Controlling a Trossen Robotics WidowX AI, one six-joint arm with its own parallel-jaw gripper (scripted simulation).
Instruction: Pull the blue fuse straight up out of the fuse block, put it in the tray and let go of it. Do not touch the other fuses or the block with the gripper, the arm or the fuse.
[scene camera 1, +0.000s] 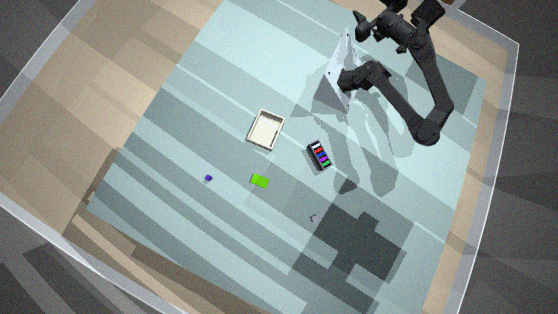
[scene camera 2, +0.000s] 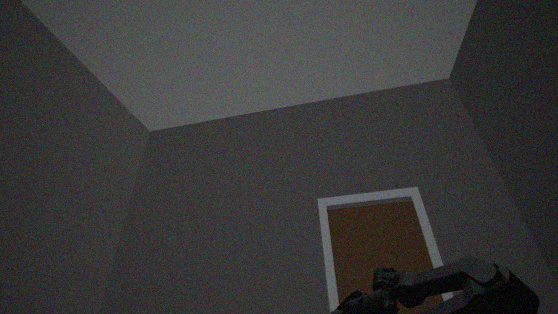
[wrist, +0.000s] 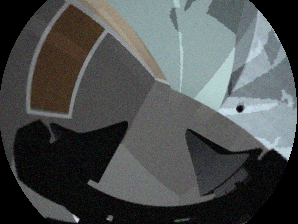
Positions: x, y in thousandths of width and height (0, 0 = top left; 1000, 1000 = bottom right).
Scene:
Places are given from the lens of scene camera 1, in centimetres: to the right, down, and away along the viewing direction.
cream tray (scene camera 1: 478, 409): -5, -11, 74

